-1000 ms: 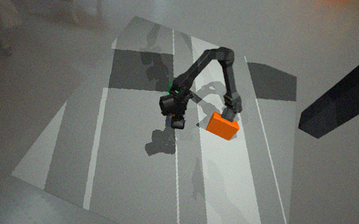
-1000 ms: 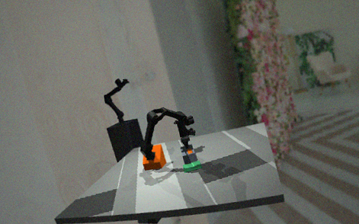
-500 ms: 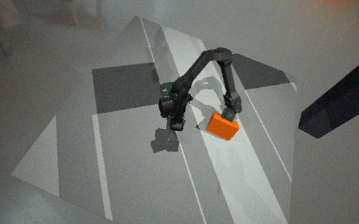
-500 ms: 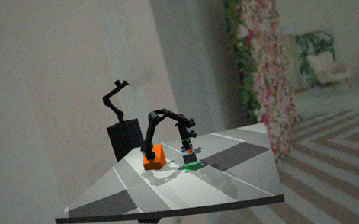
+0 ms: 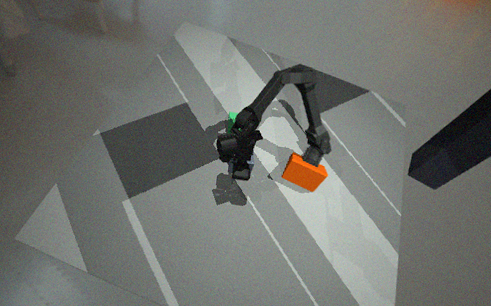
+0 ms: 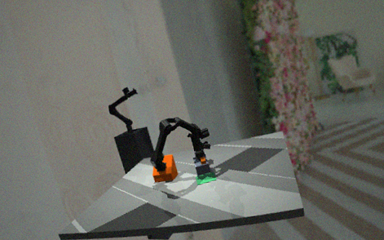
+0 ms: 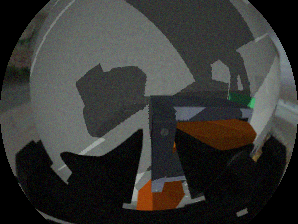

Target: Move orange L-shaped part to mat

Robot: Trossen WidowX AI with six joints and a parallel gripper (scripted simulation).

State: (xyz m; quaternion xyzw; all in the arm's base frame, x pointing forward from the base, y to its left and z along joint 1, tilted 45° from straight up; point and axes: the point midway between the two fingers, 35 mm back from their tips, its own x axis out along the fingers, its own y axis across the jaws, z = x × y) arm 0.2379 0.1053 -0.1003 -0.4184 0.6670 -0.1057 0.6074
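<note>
The orange L-shaped part lies 40 mm to the right of my gripper tip and 10 mm ahead of it. The rest, counted from my gripper tip: grey tray 60 mm to the right, 50 mm below, 20 mm ahead; then green mat 200 mm to the right, 90 mm ahead, 60 mm below.
</note>
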